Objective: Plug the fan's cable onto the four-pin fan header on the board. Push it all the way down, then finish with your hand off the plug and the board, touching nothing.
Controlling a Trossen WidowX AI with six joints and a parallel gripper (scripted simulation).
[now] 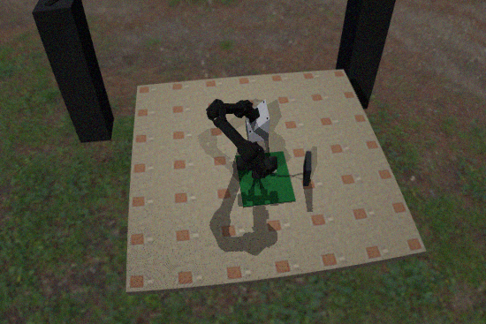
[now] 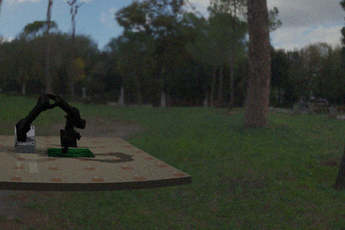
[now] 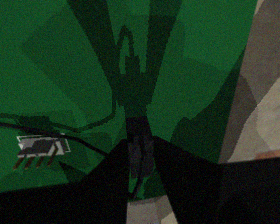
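Now: gripper tip 40 mm to the right of the green board, 40 mm above it and 30 mm short of it. The rest, counted from my gripper tip: dark plug: 10 mm behind; black fan: 220 mm to the left, 40 mm ahead, 30 mm above.
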